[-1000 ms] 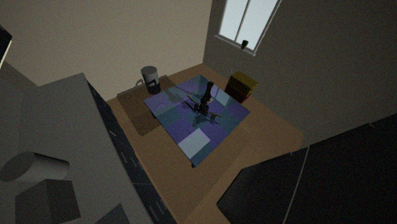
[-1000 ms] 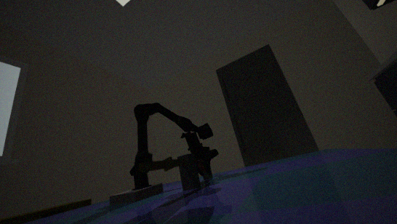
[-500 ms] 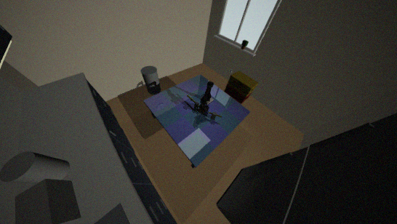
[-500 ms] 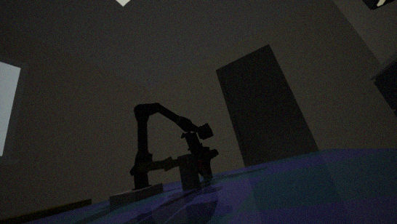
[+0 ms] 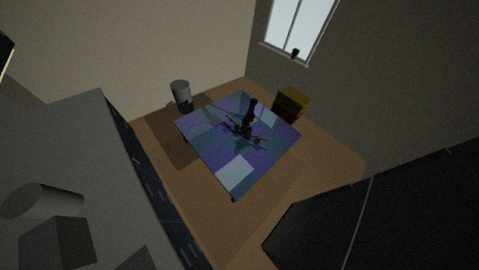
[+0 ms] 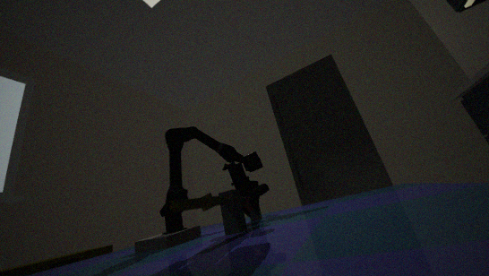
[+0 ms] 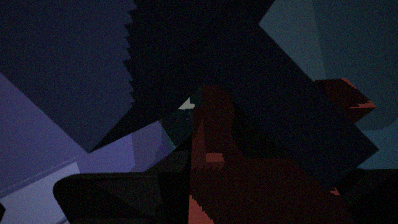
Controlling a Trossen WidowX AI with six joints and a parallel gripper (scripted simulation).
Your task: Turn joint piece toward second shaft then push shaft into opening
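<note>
Now: gripper tip 50 mm below the red joint piece.
</note>
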